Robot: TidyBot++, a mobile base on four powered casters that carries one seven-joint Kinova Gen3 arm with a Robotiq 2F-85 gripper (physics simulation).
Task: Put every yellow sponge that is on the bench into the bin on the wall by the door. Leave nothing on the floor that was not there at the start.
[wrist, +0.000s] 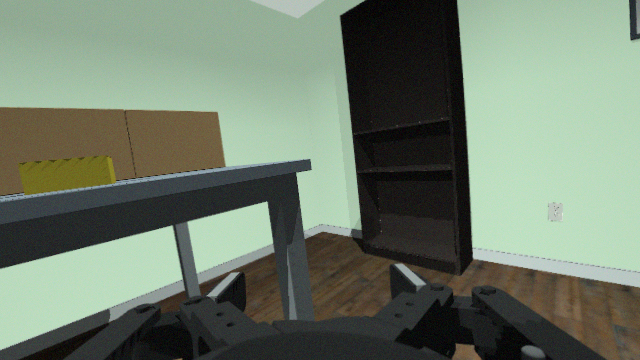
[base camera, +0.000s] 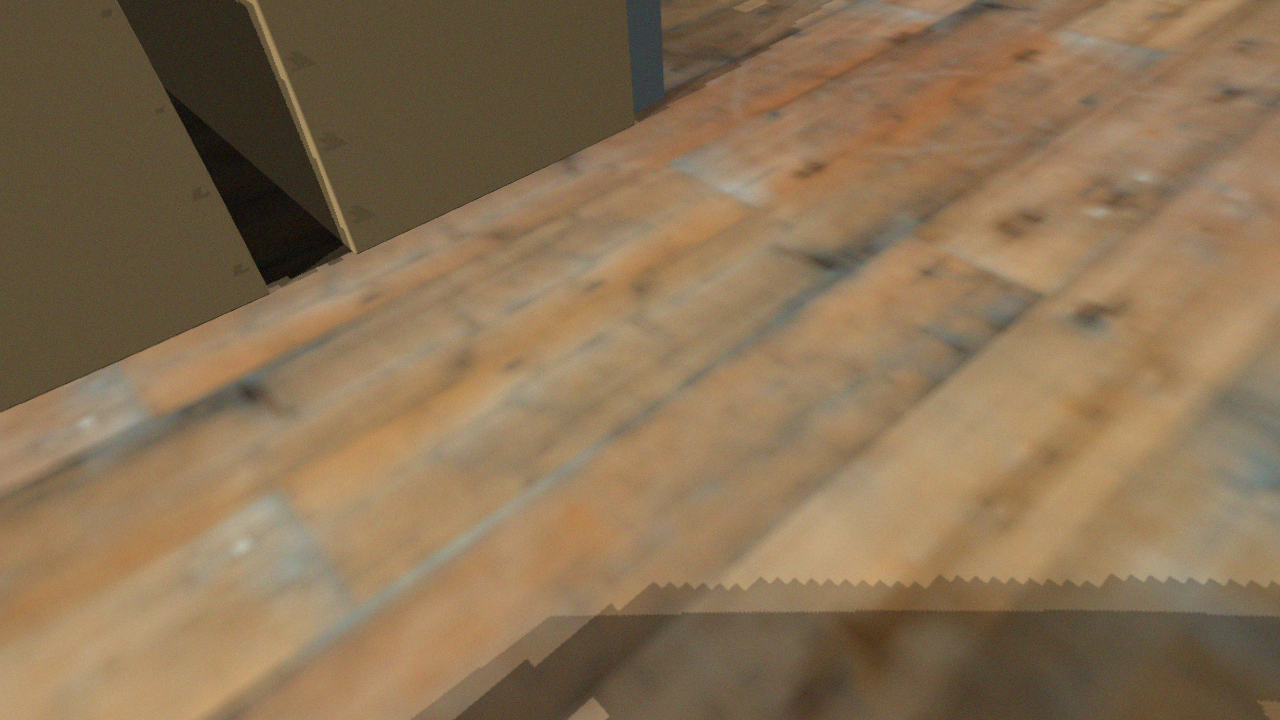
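A yellow sponge lies on the grey-blue bench at the left of the wrist view, near the bench's front edge. My gripper is open, with nothing between its fingers. The bench and the sponge stand beyond the fingers, to the left; the bench's near leg shows between the fingertips, farther off. The bin does not show in either view.
A tall black shelf unit stands by the wall right of the bench. Two brown panels stand behind the bench top. In the base view, a brown board structure with a gap and a blue post stand at the upper left.
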